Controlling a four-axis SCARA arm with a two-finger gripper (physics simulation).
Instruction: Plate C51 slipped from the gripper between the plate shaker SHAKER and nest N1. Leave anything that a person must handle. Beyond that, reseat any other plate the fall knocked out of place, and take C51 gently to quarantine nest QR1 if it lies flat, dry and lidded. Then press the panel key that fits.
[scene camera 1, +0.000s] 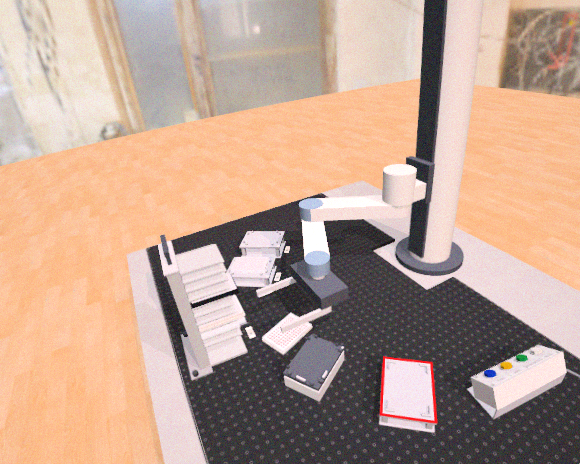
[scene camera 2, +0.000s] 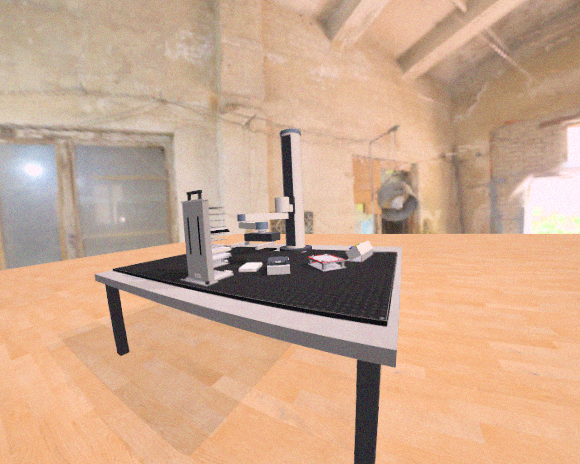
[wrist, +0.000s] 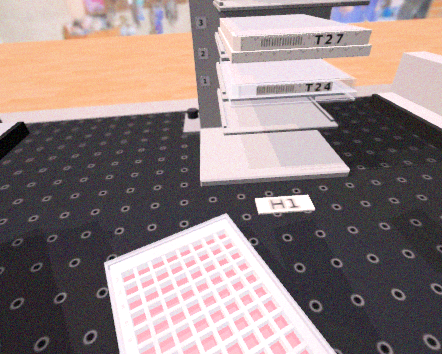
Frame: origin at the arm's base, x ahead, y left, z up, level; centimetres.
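Seen in the pictures: gripper, fingertip midpoint: (scene camera 1: 268, 310) (scene camera 2: 243, 247) (wrist: 204, 92); arm's base, link origin: (scene camera 1: 428, 255) (scene camera 2: 295, 249).
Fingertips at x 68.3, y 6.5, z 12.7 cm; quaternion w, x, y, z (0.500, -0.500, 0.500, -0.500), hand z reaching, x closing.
Note:
Offsets run from my fingertips to a thing's top centre. "pt": to the spot under its first point.
A white plate with pink wells {dz -9.8, dx -4.3, dy +0.6 cm} (scene camera 1: 286, 336) (scene camera 2: 250, 267) (wrist: 200, 300) lies flat and turned askew on the black mat, between the dark-topped box {pt dz -6.0, dx -4.3, dy +17.7 cm} (scene camera 1: 315, 362) (scene camera 2: 278, 265) and the rack. I cannot read its label or tell whether a clear lid covers it. My gripper (scene camera 1: 271, 311) is open and empty, fingers wide apart; one finger overlaps the plate in scene camera 1, and its height above it is unclear. In the wrist view, plates T27 {dz +1.1, dx +12.4, dy -6.6 cm} (wrist: 300, 39) and T24 {dz -1.7, dx +12.4, dy -6.5 cm} (wrist: 295, 88) sit on rack shelves. A red-outlined nest {dz -6.9, dx -19.6, dy +34.5 cm} (scene camera 1: 409, 419) stands to the right of the dark-topped box.
The tall rack (scene camera 1: 186, 315) (scene camera 2: 197, 240) (wrist: 210, 107) stands at the left mat edge, behind the H1 tag {dz -11.3, dx +4.9, dy -6.1 cm} (wrist: 285, 204). Two pale boxy units {pt dz -6.1, dx -15.7, dy -43.4 cm} (scene camera 1: 262, 242) {dz -5.6, dx -6.0, dy -32.1 cm} (scene camera 1: 251, 270) stand beyond the gripper. The key panel {dz -3.1, dx -43.5, dy +46.7 cm} (scene camera 1: 520, 380) (scene camera 2: 359, 251) at right has blue, yellow, green and whitish keys.

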